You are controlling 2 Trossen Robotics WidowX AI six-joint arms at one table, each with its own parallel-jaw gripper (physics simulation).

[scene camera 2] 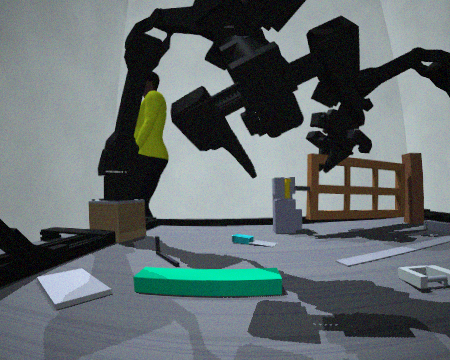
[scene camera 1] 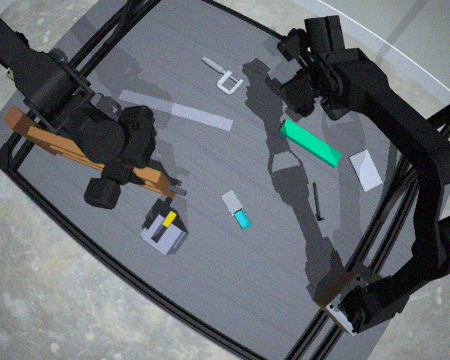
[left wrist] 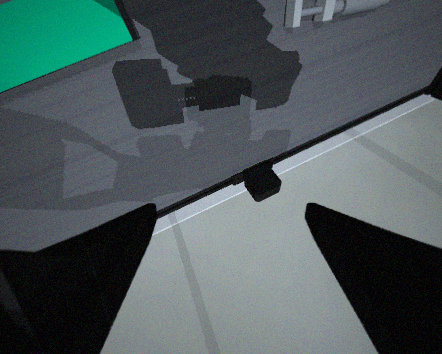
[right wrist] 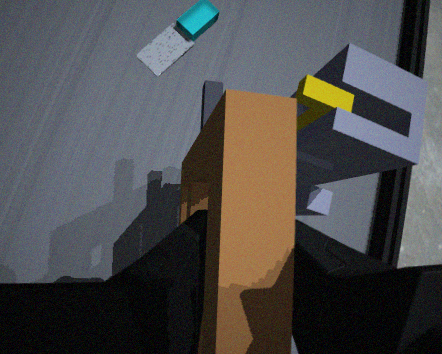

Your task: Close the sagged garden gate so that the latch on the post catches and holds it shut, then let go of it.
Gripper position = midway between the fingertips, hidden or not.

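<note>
A teal-tipped scraper [right wrist: 174,41] is resting on the table, and in the left wrist view the scraper is out of frame. My left gripper [scene camera 2: 308,148] [scene camera 1: 308,72] [left wrist: 231,210] is open and holds nothing. I can also see my right gripper [scene camera 1: 145,178] [scene camera 2: 321,171] [right wrist: 235,219]. There is a brown wooden gate [scene camera 1: 64,147] [right wrist: 241,168] too, and a yellow latch [right wrist: 322,97].
</note>
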